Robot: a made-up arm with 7 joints.
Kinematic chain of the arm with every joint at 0, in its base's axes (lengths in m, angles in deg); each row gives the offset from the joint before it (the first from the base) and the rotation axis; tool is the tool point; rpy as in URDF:
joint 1: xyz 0 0 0.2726 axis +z
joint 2: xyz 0 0 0 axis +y
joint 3: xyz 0 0 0.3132 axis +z
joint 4: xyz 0.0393 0 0 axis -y
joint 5: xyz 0.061 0 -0.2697 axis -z
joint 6: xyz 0 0 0 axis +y
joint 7: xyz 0.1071 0 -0.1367 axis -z
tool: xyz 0 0 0 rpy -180 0 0
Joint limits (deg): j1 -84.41..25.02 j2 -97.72..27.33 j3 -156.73..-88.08 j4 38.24..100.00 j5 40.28..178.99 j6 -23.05..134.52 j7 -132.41..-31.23
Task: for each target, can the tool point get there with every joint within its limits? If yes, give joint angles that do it. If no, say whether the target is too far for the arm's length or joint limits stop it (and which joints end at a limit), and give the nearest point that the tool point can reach.
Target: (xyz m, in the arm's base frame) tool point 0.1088 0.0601 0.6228
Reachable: no: joint limits stop it (at a limit: joint 1, joint 2, joint 3, joint 6) | nearest point -0.0428 0.2551 0.6661 | short by 0.251 m
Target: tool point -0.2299 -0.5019 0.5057
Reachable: yes | joints 13.91 -25.04 -120.31 88.61 78.78 49.69 -68.21
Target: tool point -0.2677 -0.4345 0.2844
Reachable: yes | joints -0.85 -68.58 -110.49 52.84 149.98 97.04 -73.30
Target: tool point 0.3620 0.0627 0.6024
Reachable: no: joint limits stop it (at a limit: joint 1, joint 2, joint 3, joint 4, joint 6) | nearest point 0.4450 -0.0769 0.6253 | short by 0.164 m
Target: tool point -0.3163 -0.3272 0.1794
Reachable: yes | joints -3.40 -43.94 -124.78 62.36 132.53 23.89 -67.41
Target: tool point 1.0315 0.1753 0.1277
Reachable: no: too far | nearest point 0.4177 -0.1449 0.4855 | short by 0.779 m
